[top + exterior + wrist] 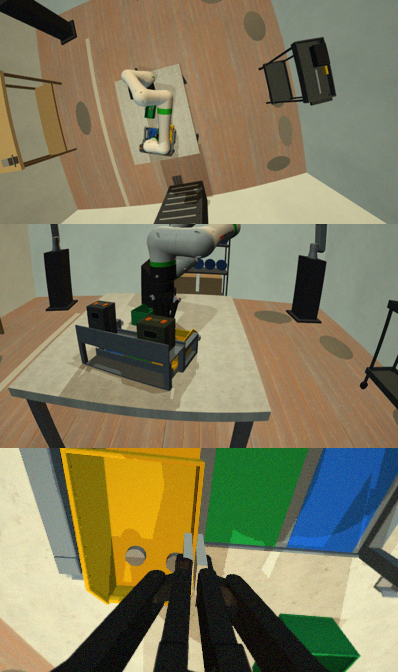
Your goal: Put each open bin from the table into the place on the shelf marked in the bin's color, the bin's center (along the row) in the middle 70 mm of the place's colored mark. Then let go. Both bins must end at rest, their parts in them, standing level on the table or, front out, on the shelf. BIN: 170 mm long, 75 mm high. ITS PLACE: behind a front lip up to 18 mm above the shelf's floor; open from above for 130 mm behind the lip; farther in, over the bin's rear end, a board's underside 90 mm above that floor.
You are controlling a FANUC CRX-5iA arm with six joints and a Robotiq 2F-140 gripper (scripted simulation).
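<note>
Now: the yellow bin 5 cm to the left of my hand, 4 cm below it and 1 cm ahead of it. Round my hand: green bin: 30 cm behind, 10 cm to the right, 5 cm below.
</note>
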